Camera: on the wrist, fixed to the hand. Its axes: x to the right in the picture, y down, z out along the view.
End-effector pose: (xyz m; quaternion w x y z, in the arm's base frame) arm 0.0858 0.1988 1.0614 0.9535 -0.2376 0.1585 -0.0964
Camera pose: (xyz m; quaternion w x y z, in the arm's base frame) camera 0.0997 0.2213 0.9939 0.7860 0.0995 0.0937 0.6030
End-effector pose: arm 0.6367 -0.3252 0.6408 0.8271 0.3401 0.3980 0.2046
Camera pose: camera 0.6140 -0.2567 0.6480 0.4306 0.6872 -0.0661 0.5814
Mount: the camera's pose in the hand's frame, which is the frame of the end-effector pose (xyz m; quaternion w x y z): 0.0244 0.0537 -0.0422 0.6825 0.1770 -0.1689 0.6887
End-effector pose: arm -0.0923 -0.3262 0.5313 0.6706 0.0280 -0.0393 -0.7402
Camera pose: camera -0.0375 -0.3566 0.4947 0.9559 -0.0143 -0.2904 -0.0411
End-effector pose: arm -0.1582 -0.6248 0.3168 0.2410 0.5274 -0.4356 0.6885
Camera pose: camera -0.2305 -0.6190 0.3184 0.4766 -0.2189 0.5794 -0.6239
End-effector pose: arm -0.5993 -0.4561 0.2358 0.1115 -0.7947 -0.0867 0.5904
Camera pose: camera -0.5515 -0.5042 0.2101 0.2045 0.4826 -0.5738 -0.6293
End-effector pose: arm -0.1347 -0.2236 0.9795 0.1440 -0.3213 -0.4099 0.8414
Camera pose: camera -0.1241 -0.2195 0.9079 0.4936 0.3340 -0.0661 -0.8003
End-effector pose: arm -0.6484 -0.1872 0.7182 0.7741 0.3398 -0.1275 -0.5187
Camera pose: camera -0.5762 -0.1799 0.7187 0.8039 0.1935 -0.5436 0.1443
